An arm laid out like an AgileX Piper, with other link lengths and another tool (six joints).
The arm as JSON. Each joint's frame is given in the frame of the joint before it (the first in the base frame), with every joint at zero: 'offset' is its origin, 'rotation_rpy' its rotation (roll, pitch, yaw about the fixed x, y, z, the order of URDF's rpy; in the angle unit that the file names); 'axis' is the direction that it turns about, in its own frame. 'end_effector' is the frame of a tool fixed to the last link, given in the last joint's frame.
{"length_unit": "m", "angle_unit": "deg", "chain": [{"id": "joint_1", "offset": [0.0, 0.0, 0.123], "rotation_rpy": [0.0, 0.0, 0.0], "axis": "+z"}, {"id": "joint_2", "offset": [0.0, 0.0, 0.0], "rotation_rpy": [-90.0, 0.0, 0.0], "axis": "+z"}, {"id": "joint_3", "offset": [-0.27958, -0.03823, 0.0], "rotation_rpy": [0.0, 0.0, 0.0], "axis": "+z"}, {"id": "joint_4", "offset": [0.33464, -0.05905, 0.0], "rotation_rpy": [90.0, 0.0, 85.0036], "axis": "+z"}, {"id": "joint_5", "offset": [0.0, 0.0, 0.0], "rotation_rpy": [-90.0, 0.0, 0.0], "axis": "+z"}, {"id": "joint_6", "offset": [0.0, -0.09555, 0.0], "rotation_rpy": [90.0, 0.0, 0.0], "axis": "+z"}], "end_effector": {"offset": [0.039, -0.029, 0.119], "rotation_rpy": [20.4, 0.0, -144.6]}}
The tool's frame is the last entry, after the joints.
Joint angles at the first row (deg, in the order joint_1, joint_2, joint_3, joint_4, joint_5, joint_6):
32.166, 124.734, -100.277, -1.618, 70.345, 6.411
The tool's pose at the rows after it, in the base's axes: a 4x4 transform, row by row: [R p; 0 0 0 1], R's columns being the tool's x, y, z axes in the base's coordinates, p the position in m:
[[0.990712 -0.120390 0.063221 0.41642], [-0.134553 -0.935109 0.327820 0.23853], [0.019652 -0.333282 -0.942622 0.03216], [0 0 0 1]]
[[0.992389 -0.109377 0.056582 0.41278], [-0.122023 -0.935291 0.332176 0.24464], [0.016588 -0.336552 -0.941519 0.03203], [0 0 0 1]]
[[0.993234 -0.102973 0.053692 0.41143], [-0.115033 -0.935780 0.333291 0.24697], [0.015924 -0.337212 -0.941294 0.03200], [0 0 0 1]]
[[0.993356 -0.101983 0.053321 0.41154], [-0.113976 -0.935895 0.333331 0.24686], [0.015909 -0.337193 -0.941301 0.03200], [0 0 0 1]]
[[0.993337 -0.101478 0.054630 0.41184], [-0.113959 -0.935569 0.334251 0.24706], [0.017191 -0.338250 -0.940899 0.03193], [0 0 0 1]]
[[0.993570 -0.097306 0.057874 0.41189], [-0.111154 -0.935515 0.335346 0.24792], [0.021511 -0.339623 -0.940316 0.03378], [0 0 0 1]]
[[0.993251 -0.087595 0.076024 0.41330], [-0.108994 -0.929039 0.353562 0.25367], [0.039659 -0.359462 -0.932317 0.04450], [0 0 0 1]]
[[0.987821 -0.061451 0.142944 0.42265], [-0.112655 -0.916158 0.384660 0.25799], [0.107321 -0.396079 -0.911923 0.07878], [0 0 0 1]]
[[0.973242 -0.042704 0.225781 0.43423], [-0.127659 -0.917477 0.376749 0.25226], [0.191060 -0.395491 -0.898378 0.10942], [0 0 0 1]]
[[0.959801 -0.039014 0.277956 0.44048], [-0.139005 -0.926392 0.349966 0.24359], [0.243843 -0.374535 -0.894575 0.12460], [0 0 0 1]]
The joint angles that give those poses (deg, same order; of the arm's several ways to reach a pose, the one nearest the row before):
33.427, 124.733, -100.276, -1.529, 70.309, 6.282
34.158, 124.733, -100.277, -1.248, 70.310, 6.192
34.463, 124.734, -100.277, -1.189, 70.309, 6.073
34.451, 124.735, -100.278, -1.189, 70.310, 6.000
34.450, 124.733, -100.276, -1.189, 70.211, 6.000
34.578, 124.517, -100.278, -1.293, 70.186, 6.000
34.923, 123.519, -100.768, -1.043, 70.086, 6.109
35.044, 120.441, -102.175, -1.884, 70.087, 6.524
35.044, 117.901, -103.335, -5.229, 70.087, 8.129
35.044, 116.531, -103.473, -8.411, 70.186, 9.638

